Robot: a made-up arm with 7 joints. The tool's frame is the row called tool.
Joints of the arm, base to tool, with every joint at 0 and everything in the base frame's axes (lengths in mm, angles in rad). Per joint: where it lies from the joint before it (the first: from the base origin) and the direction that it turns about. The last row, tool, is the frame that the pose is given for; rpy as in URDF.
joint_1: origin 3 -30 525 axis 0 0 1
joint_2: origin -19 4 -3 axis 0 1 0
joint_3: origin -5 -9 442 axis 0 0 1
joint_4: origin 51 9 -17 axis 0 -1 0
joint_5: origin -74 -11 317 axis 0 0 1
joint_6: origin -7 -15 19 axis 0 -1 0
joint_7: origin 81 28 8 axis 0 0 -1
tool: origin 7 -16 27 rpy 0.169 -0.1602 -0.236
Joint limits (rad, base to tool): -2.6..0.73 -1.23..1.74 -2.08..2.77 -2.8..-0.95 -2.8..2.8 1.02..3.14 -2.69..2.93
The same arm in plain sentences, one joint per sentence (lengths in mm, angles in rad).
The arm has seven revolute joints in a row. What follows holds with every joint at zero, and every direction is one of the base frame's.
The first joint sits 3 mm along +x and 30 mm along -y and 525 mm along +z from the base frame's origin and rotates about +z, from -2.6 to 0.73 rad.
The second joint sits 19 mm along -x and 4 mm along +y and 3 mm along -z from the first joint and rotates about +y, from -1.23 to 1.74 rad.
The third joint sits 5 mm along -x and 9 mm along -y and 442 mm along +z from the second joint and rotates about +z, from -2.08 to 2.77 rad.
The fourth joint sits 51 mm along +x and 9 mm along +y and 17 mm along -z from the third joint and rotates about -y, from -2.8 to -0.95 rad.
The fifth joint sits 74 mm along -x and 11 mm along -y and 317 mm along +z from the fourth joint and rotates about +z, from -2.8 to 2.8 rad.
The sixth joint sits 7 mm along -x and 15 mm along -y and 19 mm along +z from the fifth joint and rotates about -y, from 1.02 to 3.14 rad.
The seventh joint sits 81 mm along +x and 28 mm along +y and 8 mm along +z from the sixth joint and rotates about -z, from -2.69 to 2.93 rad.
The tool frame, which is the frame that the pose is given for, sits 7 mm along +x and 16 mm along -y and 27 mm along +z from the seventh joint; its axes are the base frame's turned by roll 0.169, pitch -0.1602 and yaw -0.236 rad (as in URDF: about the fixed x, then y, then z).

